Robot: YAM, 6 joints.
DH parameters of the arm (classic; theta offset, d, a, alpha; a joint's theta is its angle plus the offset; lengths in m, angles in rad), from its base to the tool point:
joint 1: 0 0.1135 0.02 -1.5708
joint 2: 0 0 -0.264 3.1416
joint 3: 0.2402 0 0.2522 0
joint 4: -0.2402 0 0.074 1.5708
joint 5: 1.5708 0 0 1.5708
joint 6: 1.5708 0.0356 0 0
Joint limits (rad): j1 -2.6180..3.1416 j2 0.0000..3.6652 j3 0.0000..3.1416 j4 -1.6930..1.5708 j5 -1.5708..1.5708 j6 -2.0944..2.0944
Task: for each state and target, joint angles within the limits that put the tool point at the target. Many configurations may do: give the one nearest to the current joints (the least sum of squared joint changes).
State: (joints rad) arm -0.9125 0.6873 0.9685 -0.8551 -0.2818 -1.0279
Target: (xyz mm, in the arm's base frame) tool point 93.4 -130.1 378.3
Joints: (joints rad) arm -1.0051 0.8361 1.0941 -0.7543 -0.2591 -1.0279
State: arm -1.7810 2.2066 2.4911 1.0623 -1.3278 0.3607
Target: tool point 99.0 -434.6 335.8
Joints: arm -1.4268 2.0572 1.5758 1.2021 -1.5561 0.3607
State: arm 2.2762 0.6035 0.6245 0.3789 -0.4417 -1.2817
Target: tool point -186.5 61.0 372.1
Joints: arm 2.7390 0.8422 0.7303 0.3945 -0.4960 -1.2817
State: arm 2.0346 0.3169 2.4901 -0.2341 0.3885 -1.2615
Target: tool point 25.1 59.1 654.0
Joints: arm 1.5007 1.1018 2.1033 -0.3003 0.6274 -1.2615
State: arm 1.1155 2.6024 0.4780 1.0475 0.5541 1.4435
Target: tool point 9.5 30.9 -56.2
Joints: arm 1.4566 2.8405 0.0670 0.8918 0.1669 1.4435
